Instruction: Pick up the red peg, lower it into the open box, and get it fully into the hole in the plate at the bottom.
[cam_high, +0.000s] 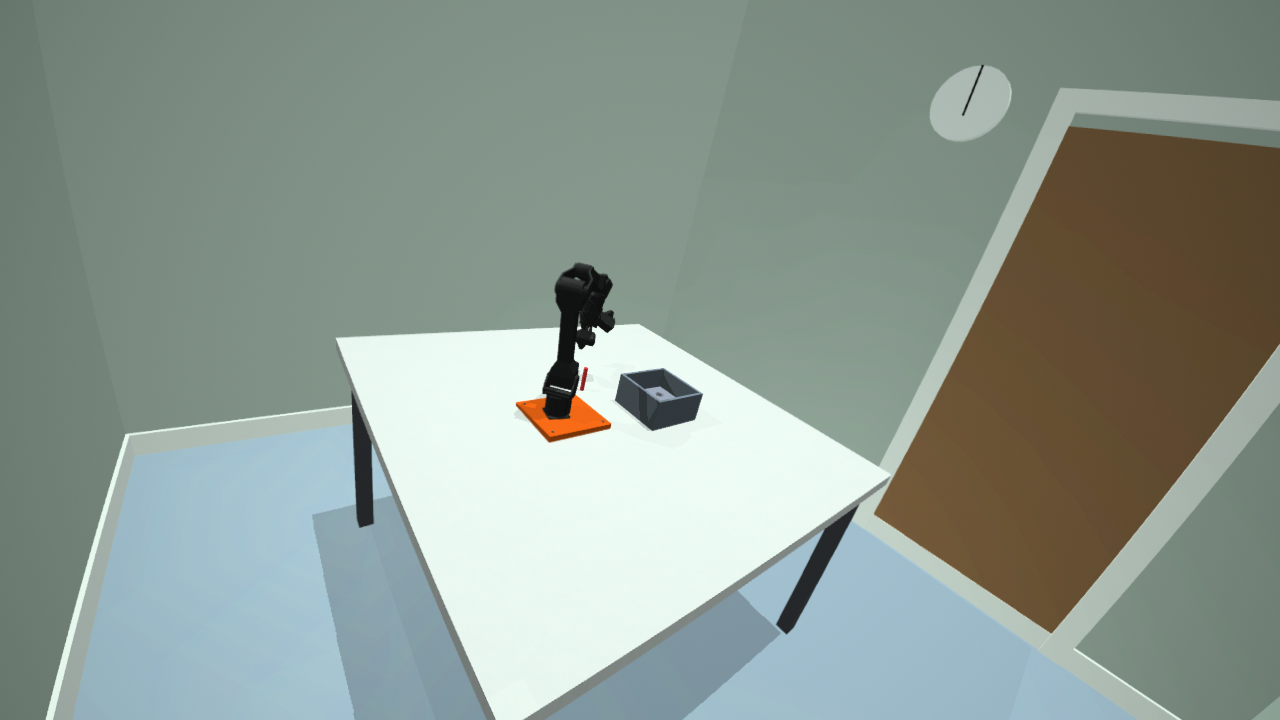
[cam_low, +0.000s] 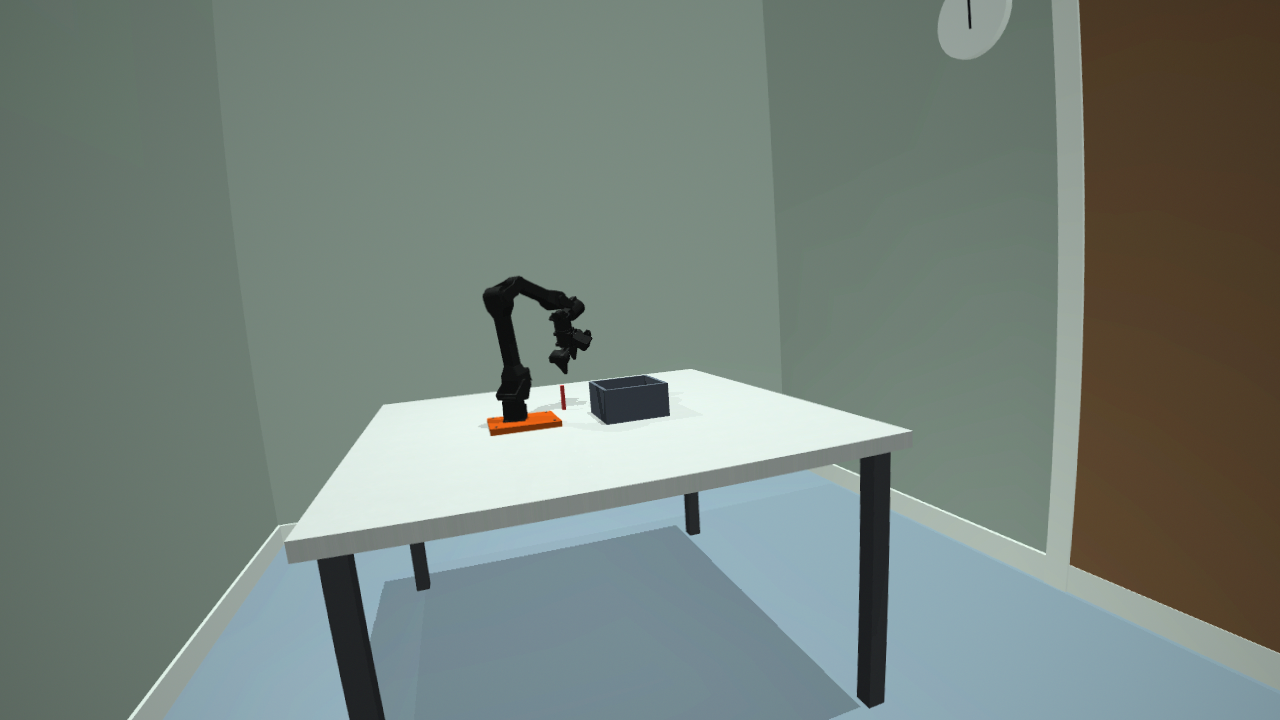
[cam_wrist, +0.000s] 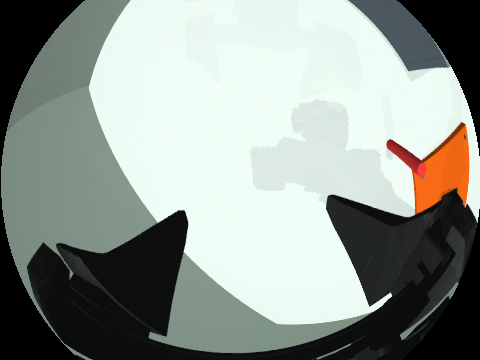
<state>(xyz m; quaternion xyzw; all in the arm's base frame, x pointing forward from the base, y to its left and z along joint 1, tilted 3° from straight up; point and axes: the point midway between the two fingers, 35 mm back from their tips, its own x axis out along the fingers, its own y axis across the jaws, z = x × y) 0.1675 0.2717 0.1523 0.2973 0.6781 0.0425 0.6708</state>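
Now: gripper tip 3 cm past the red peg, 14 cm to the left of it and 8 cm above it. The rest, counted from my gripper tip: plate: 17 cm ahead, 29 cm to the right, 8 cm below; dark grey box: 17 cm ahead, 29 cm to the right, 10 cm below.
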